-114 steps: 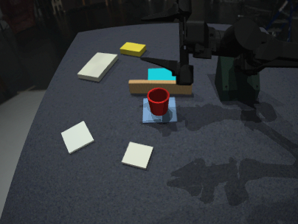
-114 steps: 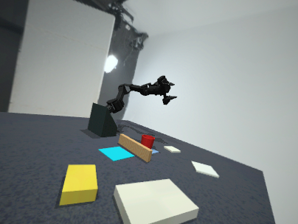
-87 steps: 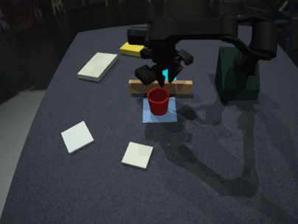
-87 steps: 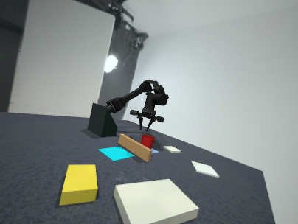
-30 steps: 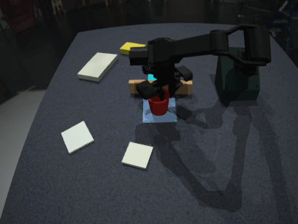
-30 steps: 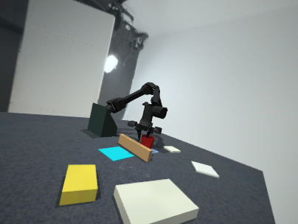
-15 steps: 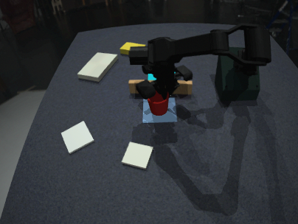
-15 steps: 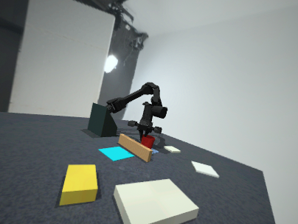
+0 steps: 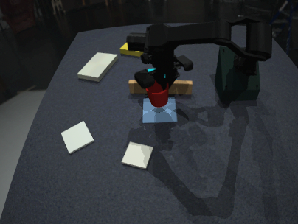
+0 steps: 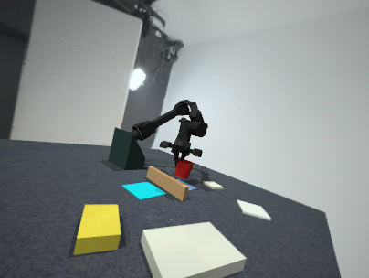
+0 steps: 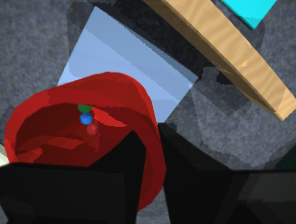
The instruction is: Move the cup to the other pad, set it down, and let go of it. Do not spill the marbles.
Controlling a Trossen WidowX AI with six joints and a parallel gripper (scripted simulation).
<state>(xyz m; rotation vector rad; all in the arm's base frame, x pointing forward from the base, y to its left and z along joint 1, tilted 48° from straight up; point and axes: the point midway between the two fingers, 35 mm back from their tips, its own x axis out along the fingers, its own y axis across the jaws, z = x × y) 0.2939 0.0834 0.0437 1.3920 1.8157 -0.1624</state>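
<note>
Right now my gripper tip is 40 mm short of the blue marble, 30 mm to the right of it and 20 mm above it. Also, from my gripper tip: red cup (30 mm ahead, 20 mm to the left); then light blue pad (20 mm ahead, 20 mm to the left, 90 mm below); then wooden bar (20 mm ahead, 70 mm to the right, 60 mm below).
</note>
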